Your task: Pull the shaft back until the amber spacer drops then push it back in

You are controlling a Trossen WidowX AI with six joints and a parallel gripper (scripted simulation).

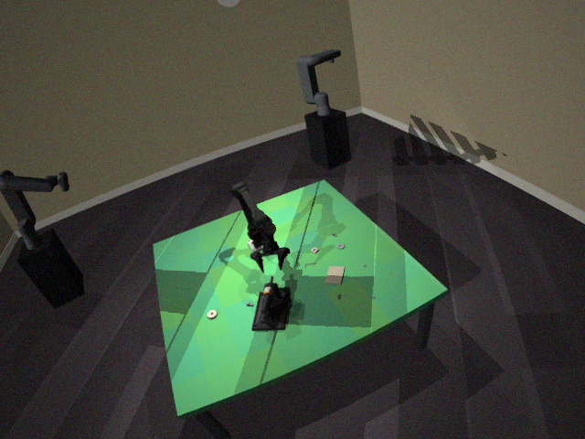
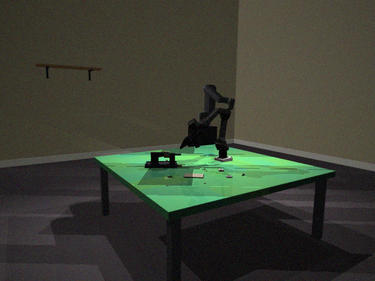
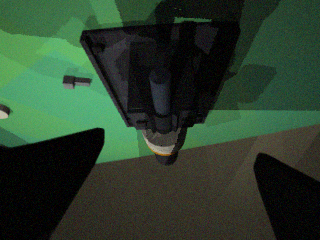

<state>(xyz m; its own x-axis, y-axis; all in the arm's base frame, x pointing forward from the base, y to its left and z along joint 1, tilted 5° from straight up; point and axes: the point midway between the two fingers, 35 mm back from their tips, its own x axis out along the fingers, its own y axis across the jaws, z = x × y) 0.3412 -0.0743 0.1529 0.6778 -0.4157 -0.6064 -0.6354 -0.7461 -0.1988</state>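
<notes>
Right now the shaft is 50 mm ahead of my gripper tip, 50 mm to the right of it and 40 mm below it. Round my gripper tip: white spacer 60 mm ahead, 60 mm to the right, 50 mm below; then amber spacer 80 mm ahead, 80 mm to the right, 50 mm below; then dark two-part piece 160 mm to the right, 120 mm below.
</notes>
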